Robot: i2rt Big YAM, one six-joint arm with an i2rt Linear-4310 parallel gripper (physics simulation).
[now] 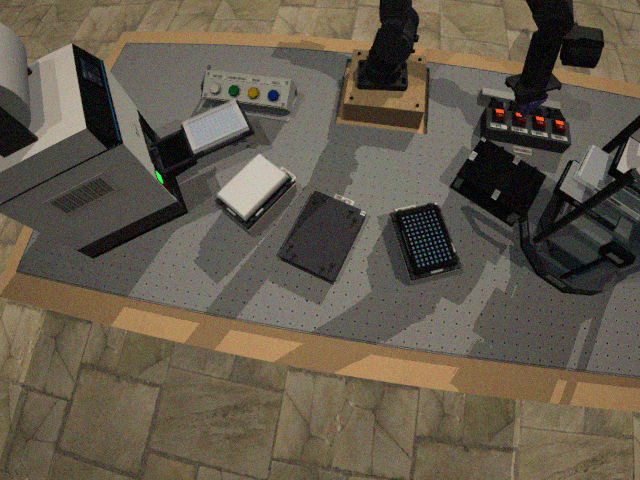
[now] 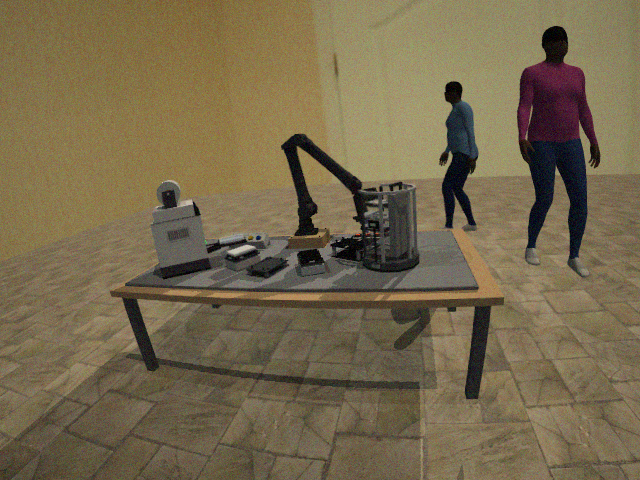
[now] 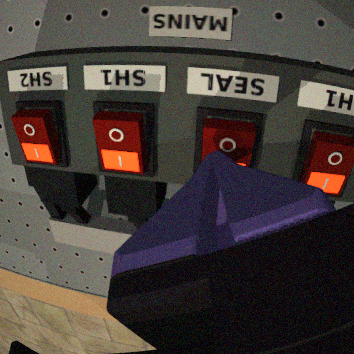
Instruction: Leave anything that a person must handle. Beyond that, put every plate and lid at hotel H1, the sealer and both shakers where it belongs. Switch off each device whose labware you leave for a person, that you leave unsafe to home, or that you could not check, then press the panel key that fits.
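Places are measured from the arm's base along level axes (x left, y ahead, z down), in millimetres.
Pixels of known places: gripper, fingertip midpoint: (image 1: 522,115) (image 2: 367,233) (image 3: 216,163); arm's base at its link origin: (image 1: 382,77) (image 2: 307,233).
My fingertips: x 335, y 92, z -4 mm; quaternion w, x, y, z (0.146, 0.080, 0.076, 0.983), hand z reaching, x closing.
For each thing: its middle in the pictures, then the offset to it from my fingertips. "pt": a spot on its surface instead.
- mains strip at a spot on its surface: (image 3: 175,107) (image 1: 528,127) pt dx +19, dy +22, dz +13 mm
- SEAL at the middle of its body: (image 3: 225,153) (image 1: 519,118) dx -4, dy +2, dz +7 mm
- SH1 at the middle of its body: (image 3: 120,142) (image 1: 539,121) dx +46, dy +8, dz +7 mm
- SH2 at the middle of its body: (image 3: 36,136) (image 1: 559,125) dx +95, dy +13, dz +7 mm
- pale plate at the middle of its body: (image 1: 214,125) (image 2: 231,238) dx -696, dy +111, dz -51 mm
- sealer at the middle of its body: (image 1: 66,143) (image 2: 177,225) dx -923, dy +244, dz -175 mm
- white-topped item at the middle of its body: (image 1: 252,185) (image 2: 241,250) dx -598, dy +240, dz -22 mm
- black plate with blue wells, body centre: (image 1: 426,238) (image 2: 309,255) dx -248, dy +327, dz -9 mm
- key panel at the middle of its body: (image 1: 248,91) (image 2: 249,240) dx -661, dy -42, dz +12 mm
- flat dark device at the middle of its body: (image 1: 323,235) (image 2: 267,266) dx -448, dy +318, dz +33 mm
- black device at the middle of its body: (image 1: 498,179) (image 2: 352,247) dx -75, dy +171, dz +15 mm
- round caged rack at a spot on its surface: (image 1: 568,285) pt dx +51, dy +400, dz +16 mm
The mains strip (image 1: 526,137) (image 3: 175,107) carries rocker switches H1 (image 1: 499,114) (image 3: 331,159), SEAL (image 1: 519,118) (image 3: 228,137), SH1 (image 1: 539,122) (image 3: 119,142) and SH2 (image 1: 559,125) (image 3: 35,137). H1, SH1 and SH2 show lit orange I ends; SEAL shows a sliver of orange, the rest hidden by the fingers. My gripper (image 1: 532,106) (image 3: 216,163) is shut and empty, its purple tips at SEAL; contact cannot be told. A pale plate (image 1: 217,125) lies beside the sealer (image 1: 49,103) (image 2: 178,235). A white-topped item (image 1: 258,186) and a black plate with blue wells (image 1: 426,240) sit on holders.
The key panel (image 1: 248,93) has white, green, yellow and blue keys. A flat dark device (image 1: 323,237) lies mid-table. A black device (image 1: 498,180) lies before the strip, beside a round caged rack (image 1: 568,285) (image 2: 391,265) with pale items inside. Two people stand behind the table.
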